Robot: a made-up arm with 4 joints.
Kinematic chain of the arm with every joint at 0, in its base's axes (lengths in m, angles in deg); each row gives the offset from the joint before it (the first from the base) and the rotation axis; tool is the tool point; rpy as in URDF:
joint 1: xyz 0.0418 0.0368 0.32 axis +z
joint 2: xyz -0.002 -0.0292 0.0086 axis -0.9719 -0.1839 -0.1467
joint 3: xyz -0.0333 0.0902 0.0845 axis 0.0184 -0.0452 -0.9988
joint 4: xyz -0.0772 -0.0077 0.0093 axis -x
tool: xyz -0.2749 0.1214 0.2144 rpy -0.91 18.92 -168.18
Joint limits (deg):
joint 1: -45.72..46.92
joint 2: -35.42..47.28
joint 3: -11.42..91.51
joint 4: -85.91..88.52
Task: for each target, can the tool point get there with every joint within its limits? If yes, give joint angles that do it. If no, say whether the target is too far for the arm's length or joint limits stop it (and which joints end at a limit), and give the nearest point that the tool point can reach.
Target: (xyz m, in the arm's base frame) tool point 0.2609 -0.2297 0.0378
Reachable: no: joint limits stop it (at a limit: joint 1, joint 2, joint 3, joint 4) | nearest point 0.4005 0.0237 0.0452 | short by 0.289 m
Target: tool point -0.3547 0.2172 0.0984
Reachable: yes | joints 17.51 39.45 3.80 70.97
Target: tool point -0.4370 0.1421 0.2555
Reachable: yes | joints 35.36 18.10 8.63 66.65
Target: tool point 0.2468 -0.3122 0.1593
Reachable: no: joint limits stop it (at a limit: joint 1, joint 2, joint 3, joint 4) | nearest point 0.0999 -0.4184 0.4406 | short by 0.335 m
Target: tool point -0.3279 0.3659 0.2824
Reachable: yes | joints 14.66 12.73 19.43 67.75
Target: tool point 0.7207 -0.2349 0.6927
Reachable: no: too far | nearest point 0.3852 0.0920 0.6634 | short by 0.469 m
